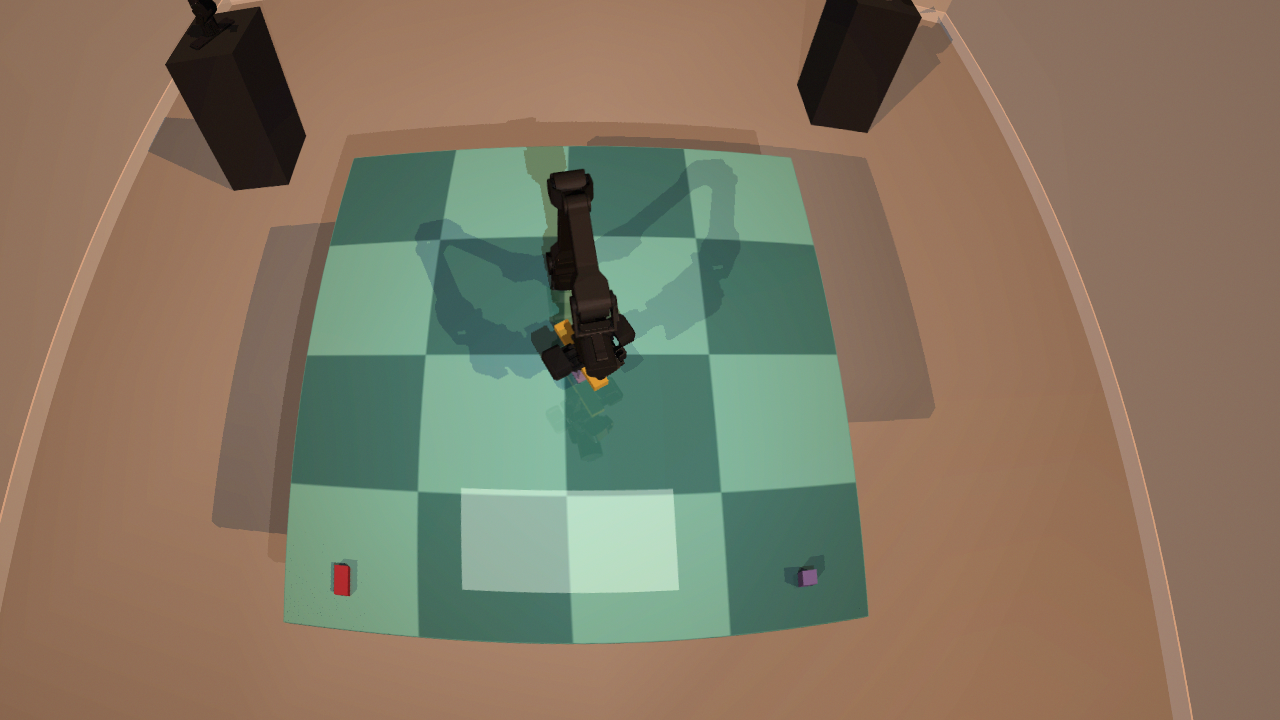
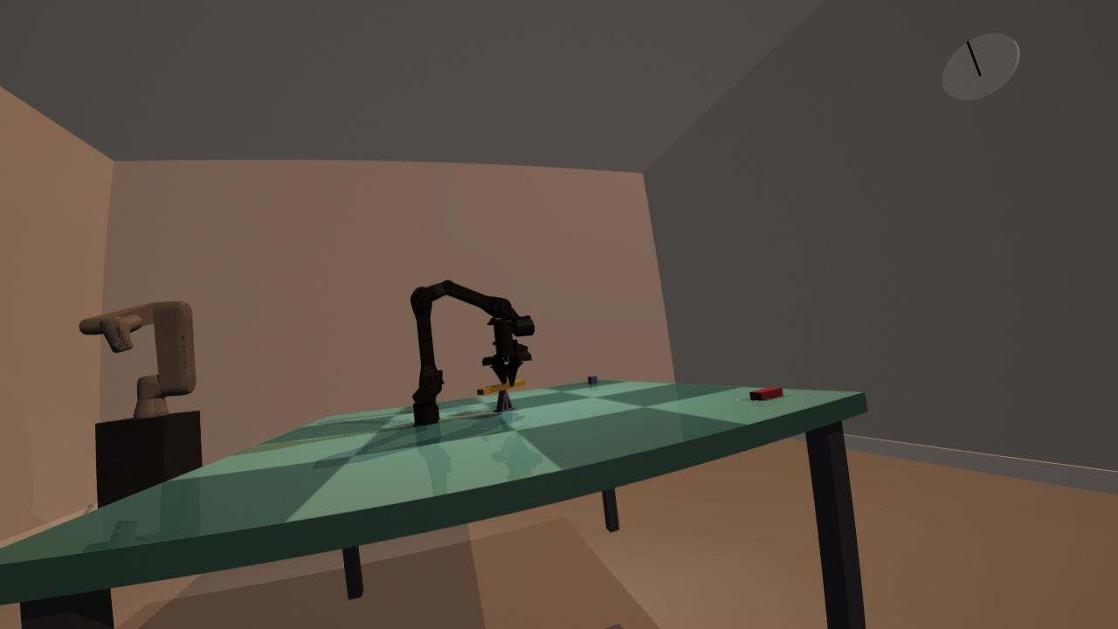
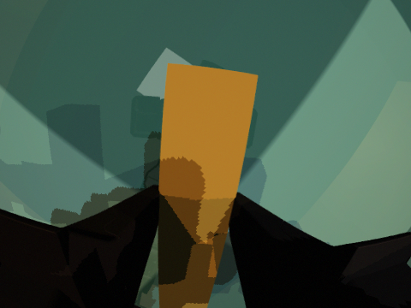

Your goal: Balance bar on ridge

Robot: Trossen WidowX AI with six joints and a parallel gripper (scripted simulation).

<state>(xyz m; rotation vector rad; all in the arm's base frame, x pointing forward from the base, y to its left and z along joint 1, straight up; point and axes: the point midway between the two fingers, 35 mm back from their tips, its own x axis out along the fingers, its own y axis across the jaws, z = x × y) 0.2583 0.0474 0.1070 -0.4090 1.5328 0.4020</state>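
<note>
My gripper tip is 2 cm past the orange bar and 1 cm to the left of it. Round my gripper tip: red block: 55 cm to the right, 48 cm ahead, 6 cm below; small purple cube: 48 cm ahead, 45 cm to the left, 6 cm below.
</note>
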